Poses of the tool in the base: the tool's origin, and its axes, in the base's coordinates. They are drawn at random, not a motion.
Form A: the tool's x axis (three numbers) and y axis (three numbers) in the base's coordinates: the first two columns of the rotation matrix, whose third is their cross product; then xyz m.
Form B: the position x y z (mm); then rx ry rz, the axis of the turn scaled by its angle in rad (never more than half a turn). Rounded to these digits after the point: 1 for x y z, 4 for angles.
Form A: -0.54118 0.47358 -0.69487 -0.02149 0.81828 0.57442 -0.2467 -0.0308 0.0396
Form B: -246.7 -30.8 39.6 0.3331 2.0570 0.6632
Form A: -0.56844 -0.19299 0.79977 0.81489 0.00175 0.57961 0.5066 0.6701 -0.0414
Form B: 506.6 670.1 -41.4 -0.6665 -1.5154 -1.6728
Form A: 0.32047 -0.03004 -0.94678 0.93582 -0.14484 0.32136 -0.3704 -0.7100 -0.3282
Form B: -370.4 -710.0 -328.2 1.4490 0.8846 -1.0680
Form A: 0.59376 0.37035 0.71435 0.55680 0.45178 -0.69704 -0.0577 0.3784 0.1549
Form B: -57.7 378.4 154.9 -1.1460 -0.9838 -0.1416
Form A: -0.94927 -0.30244 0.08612 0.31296 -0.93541 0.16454 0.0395 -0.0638 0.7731
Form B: 39.5 -63.8 773.1 -0.0851 -0.2531 -2.8147
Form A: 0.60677 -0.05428 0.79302 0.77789 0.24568 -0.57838 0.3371 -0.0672 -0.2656
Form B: 337.1 -67.2 -265.6 -1.1978 -0.7409 -0.6446
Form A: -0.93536 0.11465 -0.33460 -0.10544 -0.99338 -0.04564 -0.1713 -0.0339 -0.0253
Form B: -171.3 -33.9 -25.3 -0.5184 -0.0409 2.9847
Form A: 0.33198 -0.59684 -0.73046 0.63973 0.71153 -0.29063 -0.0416 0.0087 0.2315
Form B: -41.6 8.7 231.5 0.0524 0.9305 -0.8083
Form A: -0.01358 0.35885 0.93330 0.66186 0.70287 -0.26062 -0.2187 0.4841 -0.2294
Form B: -218.7 484.1 -229.4 -0.8442 -1.6239 -0.2924
